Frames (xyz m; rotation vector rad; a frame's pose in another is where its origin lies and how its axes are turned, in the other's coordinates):
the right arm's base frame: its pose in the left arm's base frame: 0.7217 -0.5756 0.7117 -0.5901 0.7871 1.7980
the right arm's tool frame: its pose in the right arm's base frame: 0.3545 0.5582 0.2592 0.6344 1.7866 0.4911
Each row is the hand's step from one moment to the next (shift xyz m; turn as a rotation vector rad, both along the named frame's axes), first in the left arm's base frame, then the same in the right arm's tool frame.
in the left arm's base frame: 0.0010 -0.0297 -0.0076 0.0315 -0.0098 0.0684
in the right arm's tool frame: 0.0260 -0.0156 -0.0047 -0.0190 0.0030 -0.0735
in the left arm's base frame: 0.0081 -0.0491 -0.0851 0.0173 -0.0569 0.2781
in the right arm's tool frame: 0.0520 -0.0647 0.0531 -0.0074 0.0941 -0.2683
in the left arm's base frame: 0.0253 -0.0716 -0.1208 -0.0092 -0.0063 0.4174
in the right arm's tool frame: 0.0685 -0.1037 0.0702 -0.0606 0.1994 -0.3618
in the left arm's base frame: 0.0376 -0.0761 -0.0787 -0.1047 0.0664 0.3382
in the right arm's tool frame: 0.0590 -0.0956 0.0279 -0.0611 0.2664 -0.2346
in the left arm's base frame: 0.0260 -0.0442 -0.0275 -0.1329 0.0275 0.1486
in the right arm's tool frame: 0.0291 -0.0504 -0.0010 0.0181 0.1859 -0.0749
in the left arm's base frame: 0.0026 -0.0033 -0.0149 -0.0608 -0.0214 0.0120
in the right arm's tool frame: 0.0040 -0.0103 0.0109 0.0466 0.0461 0.0018
